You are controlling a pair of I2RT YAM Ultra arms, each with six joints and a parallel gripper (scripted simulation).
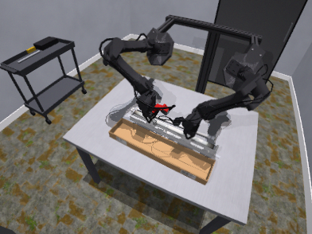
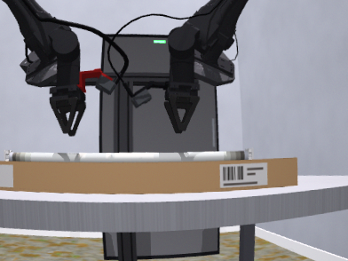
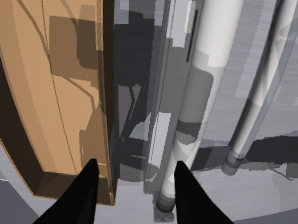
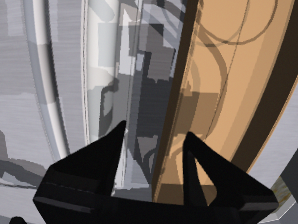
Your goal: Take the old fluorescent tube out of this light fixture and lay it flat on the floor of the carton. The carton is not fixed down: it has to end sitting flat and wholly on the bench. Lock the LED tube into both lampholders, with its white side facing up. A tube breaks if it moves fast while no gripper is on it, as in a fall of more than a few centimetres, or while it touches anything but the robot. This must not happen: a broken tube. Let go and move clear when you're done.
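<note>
My right gripper is now 50 mm past the old fluorescent tube, 130 mm to the right of it and 60 mm above it. Round my right hand: light fixture 50 mm behind, 130 mm to the left, 70 mm below; then carton 100 mm ahead, 110 mm to the left, 100 mm below; then LED tube 150 mm behind, 110 mm to the left, 110 mm below.
Now: left hand 120 mm to the left of the old fluorescent tube, 60 mm above it and 50 mm past it. From my left hand the other things lie so: light fixture 120 mm to the right, 80 mm below, 50 mm behind; then carton 140 mm to the right, 100 mm below, 100 mm ahead; then LED tube 150 mm behind, 140 mm to the right, 120 mm below.
</note>
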